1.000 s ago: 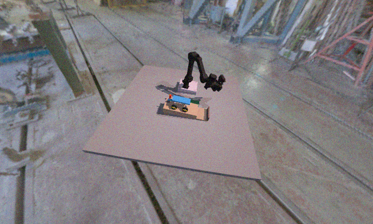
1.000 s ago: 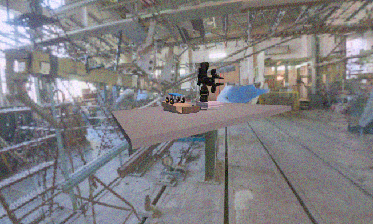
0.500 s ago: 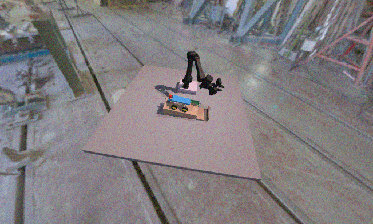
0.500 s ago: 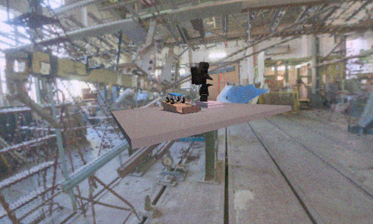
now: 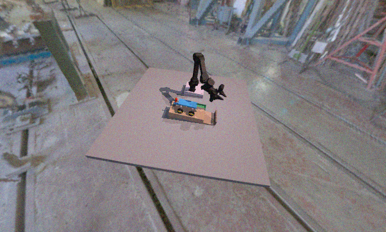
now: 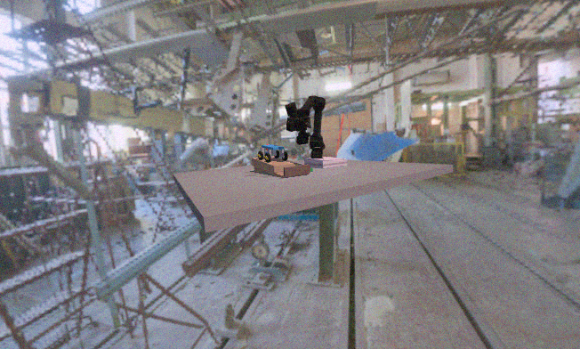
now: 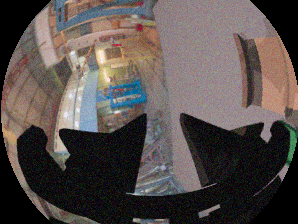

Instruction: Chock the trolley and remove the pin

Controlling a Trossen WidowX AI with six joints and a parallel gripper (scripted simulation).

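Right now my gripper tip is 12 cm short of the red-headed stop pin, 40 cm to the left of it and 8 cm above it. Round my gripper tip: raised end stop: 7 cm ahead, 3 cm to the right, 19 cm below; then blue trolley: 12 cm ahead, 30 cm to the right, 10 cm below; then yellow chock: 2 cm ahead, 44 cm to the right, 20 cm below.
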